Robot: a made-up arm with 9 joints. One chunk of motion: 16 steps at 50 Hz.
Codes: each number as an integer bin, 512 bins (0 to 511) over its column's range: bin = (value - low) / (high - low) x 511, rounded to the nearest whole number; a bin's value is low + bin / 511 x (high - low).
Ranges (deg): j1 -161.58..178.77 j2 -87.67..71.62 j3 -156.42..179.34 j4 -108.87..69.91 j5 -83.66..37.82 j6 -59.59..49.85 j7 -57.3..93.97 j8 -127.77..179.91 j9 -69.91..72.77
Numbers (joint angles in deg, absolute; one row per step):
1: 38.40 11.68 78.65 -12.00 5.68 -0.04 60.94 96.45 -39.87
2: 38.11 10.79 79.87 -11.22 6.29 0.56 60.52 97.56 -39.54
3: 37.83 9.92 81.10 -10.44 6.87 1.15 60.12 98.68 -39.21
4: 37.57 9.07 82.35 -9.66 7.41 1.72 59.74 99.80 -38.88
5: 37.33 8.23 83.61 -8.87 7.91 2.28 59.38 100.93 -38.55
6: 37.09 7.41 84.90 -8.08 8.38 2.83 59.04 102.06 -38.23
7: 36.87 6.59 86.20 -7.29 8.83 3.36 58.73 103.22 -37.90
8: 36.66 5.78 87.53 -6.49 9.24 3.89 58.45 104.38 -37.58
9: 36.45 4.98 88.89 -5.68 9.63 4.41 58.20 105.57 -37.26
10: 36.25 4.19 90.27 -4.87 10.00 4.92 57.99 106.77 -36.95
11: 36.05 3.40 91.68 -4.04 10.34 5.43 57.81 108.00 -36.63
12: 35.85 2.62 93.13 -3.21 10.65 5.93 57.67 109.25 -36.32
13: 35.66 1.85 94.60 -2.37 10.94 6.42 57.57 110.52 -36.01
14: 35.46 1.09 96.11 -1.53 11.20 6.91 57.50 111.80 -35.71
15: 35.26 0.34 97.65 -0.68 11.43 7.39 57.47 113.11 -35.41
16: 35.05 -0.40 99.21 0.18 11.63 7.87 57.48 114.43 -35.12
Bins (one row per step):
1: 300 319 358 277 376 278 399 372 108
2: 300 316 360 279 378 281 398 374 109
3: 299 313 361 281 381 284 397 376 110
4: 299 310 363 284 383 286 395 378 111
5: 299 308 365 286 385 289 394 380 112
6: 298 305 367 288 387 291 393 382 113
7: 298 302 369 290 389 294 392 384 115
8: 298 300 371 293 391 296 391 386 116
9: 297 297 373 295 392 299 390 388 117
10: 297 295 375 297 394 301 389 390 118
11: 297 292 378 300 395 304 389 392 119
12: 296 290 380 302 397 306 388 394 120
13: 296 287 382 304 398 308 388 396 121
14: 296 285 384 307 399 311 388 398 122
15: 296 282 387 309 400 313 388 400 124
16: 295 280 389 312 401 315 388 402 125

